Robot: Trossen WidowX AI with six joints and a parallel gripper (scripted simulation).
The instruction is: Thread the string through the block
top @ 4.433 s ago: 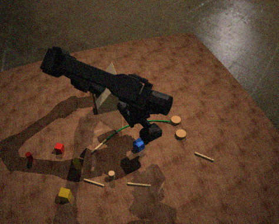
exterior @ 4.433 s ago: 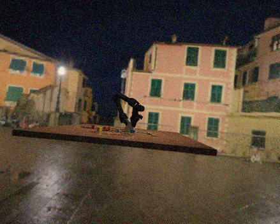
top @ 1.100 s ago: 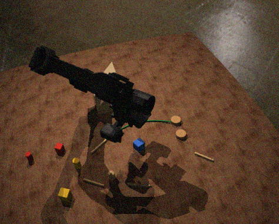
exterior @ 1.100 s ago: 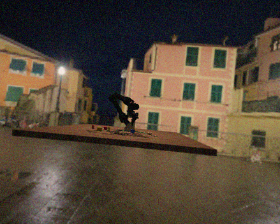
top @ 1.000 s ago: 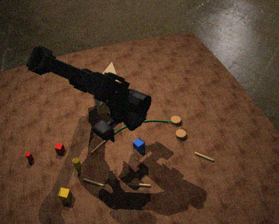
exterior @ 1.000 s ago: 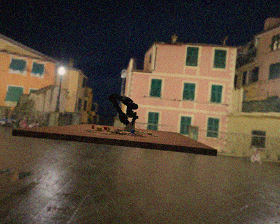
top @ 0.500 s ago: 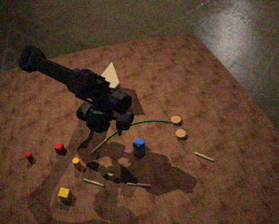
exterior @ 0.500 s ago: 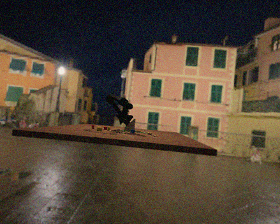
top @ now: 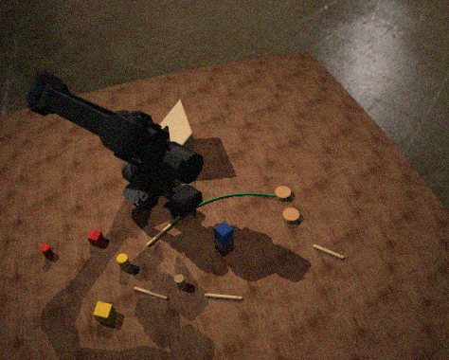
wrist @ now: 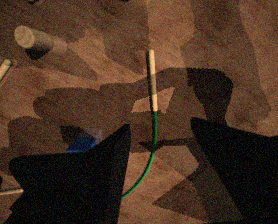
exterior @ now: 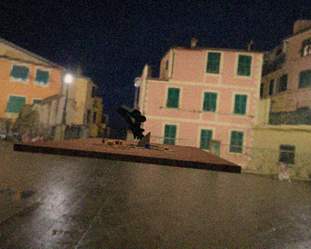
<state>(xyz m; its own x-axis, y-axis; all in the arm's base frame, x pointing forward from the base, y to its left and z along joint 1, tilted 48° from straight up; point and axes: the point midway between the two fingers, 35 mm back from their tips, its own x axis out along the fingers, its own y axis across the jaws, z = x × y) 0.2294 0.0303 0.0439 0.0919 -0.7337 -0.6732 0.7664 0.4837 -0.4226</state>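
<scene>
The thin wooden stick lies 6 cm below my gripper tip, 1 cm to the right of it and 1 cm ahead of it. Also, from my gripper tip: wooden peg 16 cm ahead, 5 cm below, 1 cm to the left; yellow cylinder 11 cm to the right, 9 cm ahead, 4 cm below; blue cube 12 cm to the left, 5 cm below, 5 cm ahead.
</scene>
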